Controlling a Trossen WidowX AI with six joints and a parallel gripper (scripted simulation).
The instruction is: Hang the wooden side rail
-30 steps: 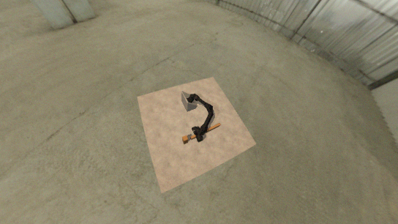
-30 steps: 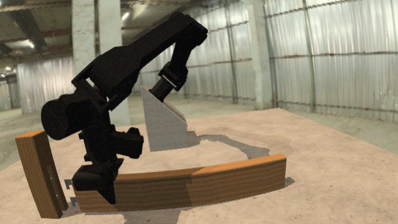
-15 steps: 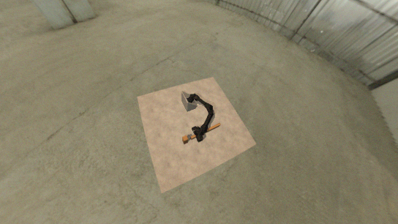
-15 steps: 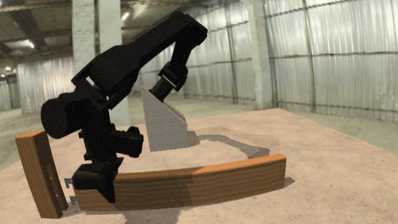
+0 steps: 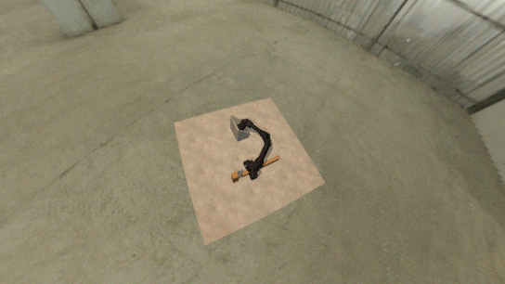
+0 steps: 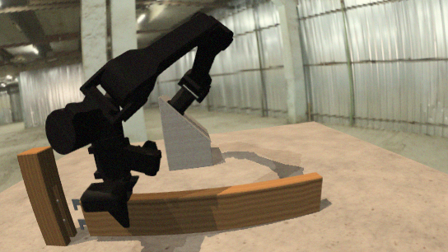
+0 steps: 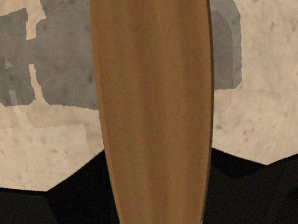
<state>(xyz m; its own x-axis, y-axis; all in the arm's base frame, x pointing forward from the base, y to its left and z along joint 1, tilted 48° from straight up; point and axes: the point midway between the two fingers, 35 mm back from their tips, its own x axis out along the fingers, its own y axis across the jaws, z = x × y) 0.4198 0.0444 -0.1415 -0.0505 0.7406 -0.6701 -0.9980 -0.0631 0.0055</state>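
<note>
Right now the wooden headboard post is 1 cm ahead of my gripper tip, 15 cm to the right of it and 6 cm above it.
</note>
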